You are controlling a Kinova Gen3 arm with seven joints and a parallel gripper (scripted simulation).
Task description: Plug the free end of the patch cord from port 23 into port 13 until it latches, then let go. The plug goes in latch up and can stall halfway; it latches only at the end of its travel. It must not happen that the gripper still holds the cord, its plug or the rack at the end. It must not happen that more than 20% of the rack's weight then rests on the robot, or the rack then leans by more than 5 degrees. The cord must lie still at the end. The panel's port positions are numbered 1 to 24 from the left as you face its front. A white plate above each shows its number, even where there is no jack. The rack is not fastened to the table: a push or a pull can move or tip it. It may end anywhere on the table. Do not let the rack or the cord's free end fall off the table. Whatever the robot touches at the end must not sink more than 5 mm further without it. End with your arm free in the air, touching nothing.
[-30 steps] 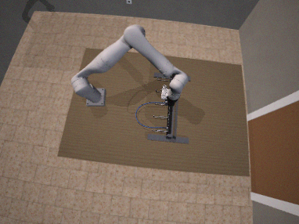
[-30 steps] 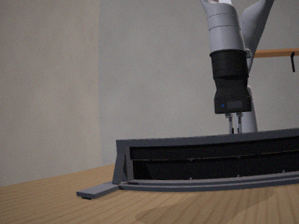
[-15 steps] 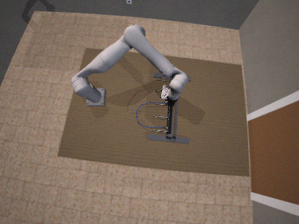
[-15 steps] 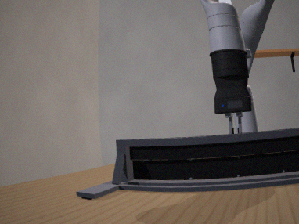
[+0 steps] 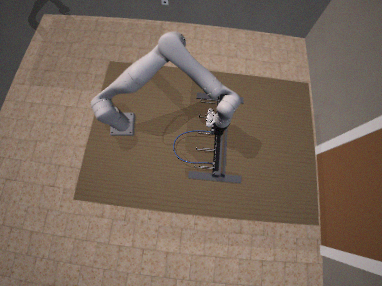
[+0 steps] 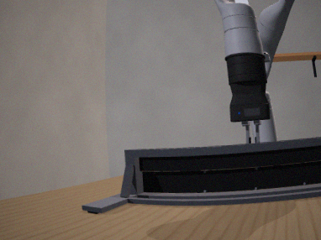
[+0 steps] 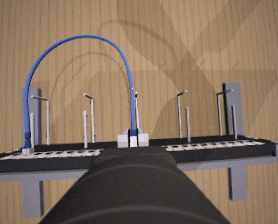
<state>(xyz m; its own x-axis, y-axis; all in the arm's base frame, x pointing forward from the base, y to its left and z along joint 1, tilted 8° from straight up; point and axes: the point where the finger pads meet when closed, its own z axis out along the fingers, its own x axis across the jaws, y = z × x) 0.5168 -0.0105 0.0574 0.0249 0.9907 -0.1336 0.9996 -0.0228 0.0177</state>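
Right now the free-end plug is 10 mm below my hand and 10 mm ahead of it.
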